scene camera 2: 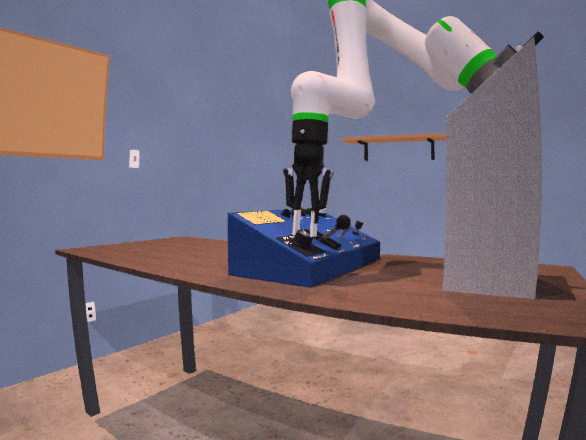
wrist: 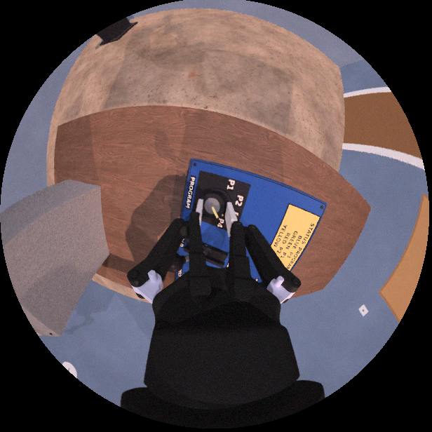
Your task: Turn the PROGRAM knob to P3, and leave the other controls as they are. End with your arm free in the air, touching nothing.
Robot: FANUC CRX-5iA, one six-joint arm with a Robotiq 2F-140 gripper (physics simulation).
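Frame: origin at the arm's base, x ahead, y left, z up, level; millimetres.
Seen in the pictures: gripper, fingertip midpoint: (scene camera 2: 304, 235); arm's base at its link origin: (scene camera 2: 498, 90).
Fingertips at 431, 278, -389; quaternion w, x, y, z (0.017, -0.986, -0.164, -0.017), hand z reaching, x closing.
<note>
Offsets run from my fingertips to a thing's top centre, as dx, dy, dz. Level surfaces: height alone.
The round dark PROGRAM knob {-1, +4, +15} (scene camera 2: 302, 240) (wrist: 212, 204) sits on a black plate of the blue control box (scene camera 2: 267, 257) (wrist: 270, 192). In the wrist view its yellow pointer line points towards the P4 label (wrist: 220, 223). The P1 label (wrist: 230, 184) and P2 label (wrist: 240, 200) also show; P3 is mostly hidden behind a finger. My gripper (scene camera 2: 305, 233) (wrist: 214, 207) points down and is shut on the knob, with one light fingertip on each side of it.
A lever with a black ball {-32, -125, +51} (scene camera 2: 343, 222) stands beside the knob, and a smaller black-topped control {+77, -347, +22} (scene camera 2: 358, 225) is farther along the box. A yellow status card {+160, +3, +55} (scene camera 2: 260, 217) (wrist: 296, 232) lies on the panel. The tall grey pedestal (scene camera 2: 492, 200) (wrist: 50, 250) stands on the wooden table {dz -114} (scene camera 2: 165, 255) (wrist: 125, 150).
</note>
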